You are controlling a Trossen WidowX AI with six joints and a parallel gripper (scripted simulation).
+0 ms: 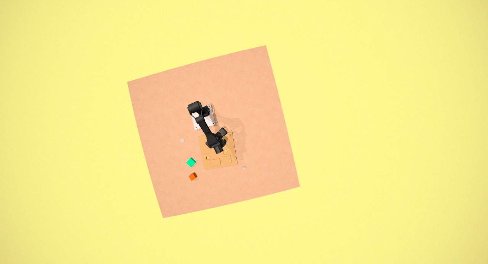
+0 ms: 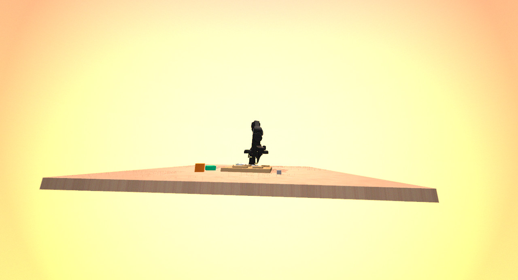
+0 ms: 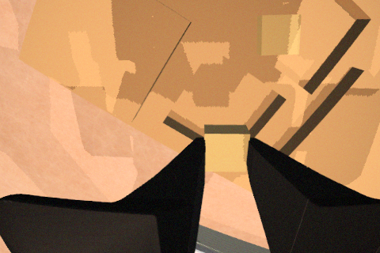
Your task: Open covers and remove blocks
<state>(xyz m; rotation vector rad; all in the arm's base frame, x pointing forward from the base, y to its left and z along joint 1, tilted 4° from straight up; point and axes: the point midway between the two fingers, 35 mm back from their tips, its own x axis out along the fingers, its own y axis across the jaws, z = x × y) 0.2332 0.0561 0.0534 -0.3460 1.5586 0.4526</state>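
Now: the tan puzzle board 11 cm ahead of my gripper tip, 2 cm to the right of it and 3 cm below it. From my gripper tip the other things lie so: grey cube: 32 cm ahead, 15 cm to the left, 4 cm below; green block: 17 cm ahead, 29 cm to the right, 3 cm below; orange block: 29 cm ahead, 30 cm to the right, 2 cm below.
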